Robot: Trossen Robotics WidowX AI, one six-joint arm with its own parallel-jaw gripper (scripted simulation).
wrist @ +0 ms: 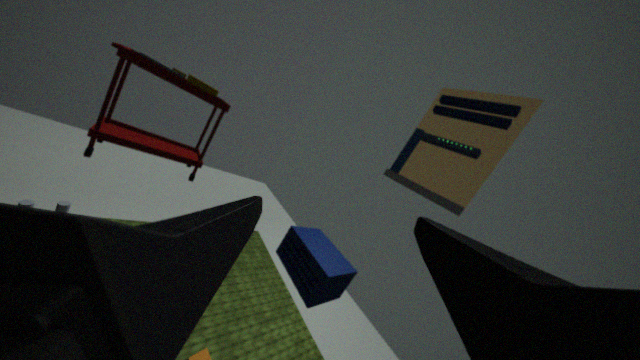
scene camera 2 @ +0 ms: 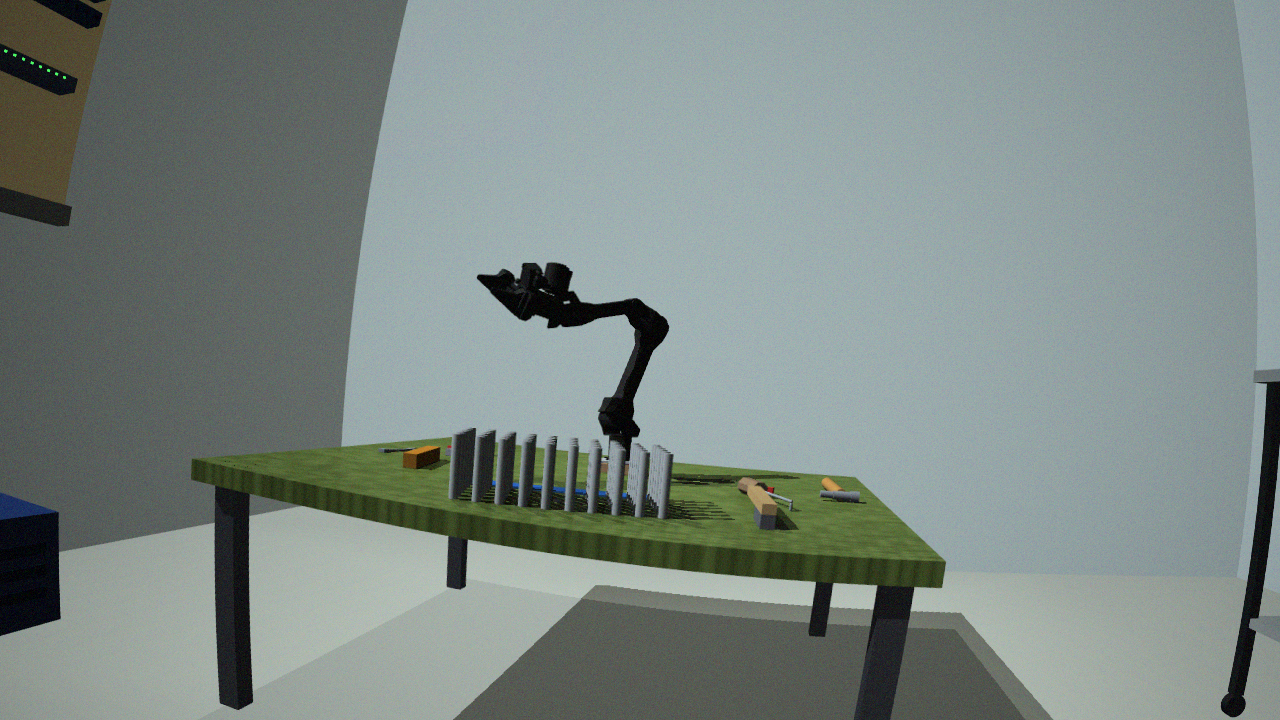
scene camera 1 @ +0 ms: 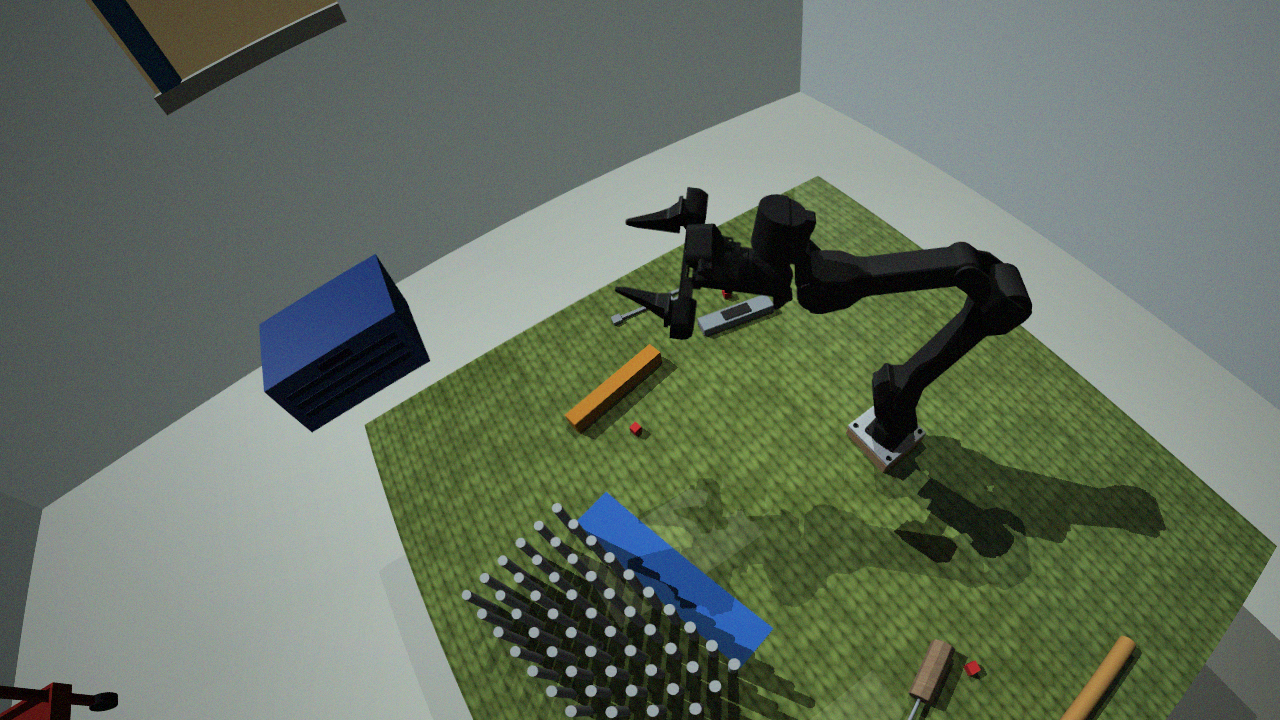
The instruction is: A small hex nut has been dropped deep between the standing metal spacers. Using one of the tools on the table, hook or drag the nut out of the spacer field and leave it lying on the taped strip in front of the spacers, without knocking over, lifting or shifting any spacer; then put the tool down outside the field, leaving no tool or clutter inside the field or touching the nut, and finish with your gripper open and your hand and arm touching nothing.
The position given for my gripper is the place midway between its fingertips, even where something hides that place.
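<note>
Grey flat tool (scene camera 1: 752, 308); out of frame in the wrist view. Orange bar (scene camera 1: 587, 410). Blue taped strip (scene camera 1: 718, 616). My gripper (scene camera 1: 620, 254), (scene camera 2: 483, 283), (wrist: 338, 214): open, holding nothing.
</note>
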